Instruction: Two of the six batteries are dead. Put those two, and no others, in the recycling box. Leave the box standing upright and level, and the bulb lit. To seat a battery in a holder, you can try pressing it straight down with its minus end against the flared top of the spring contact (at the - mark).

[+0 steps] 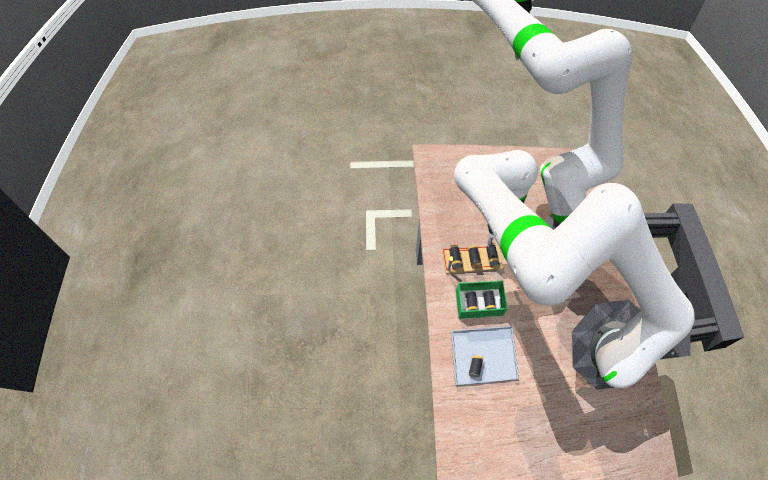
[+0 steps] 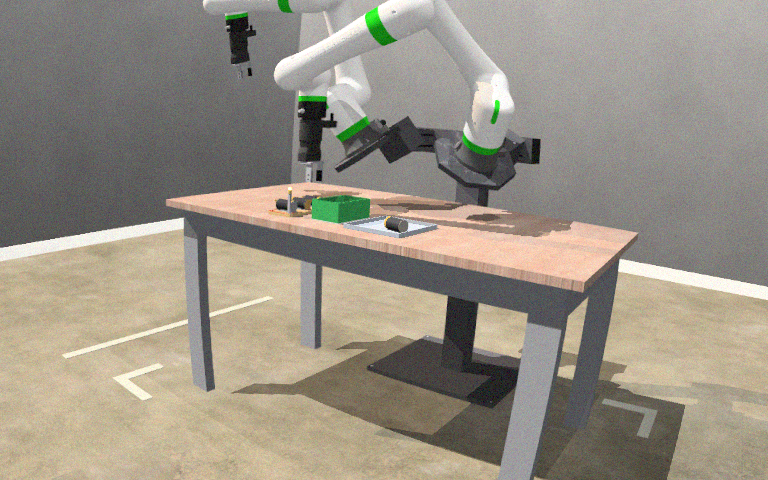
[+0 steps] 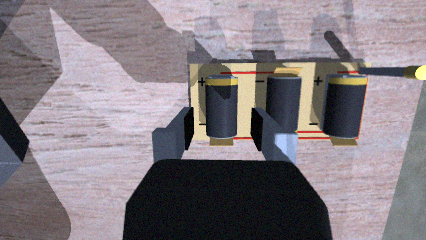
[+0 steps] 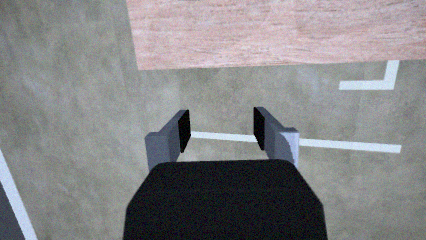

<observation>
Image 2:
my left gripper: 314, 181
green recycling box: 336, 213
</observation>
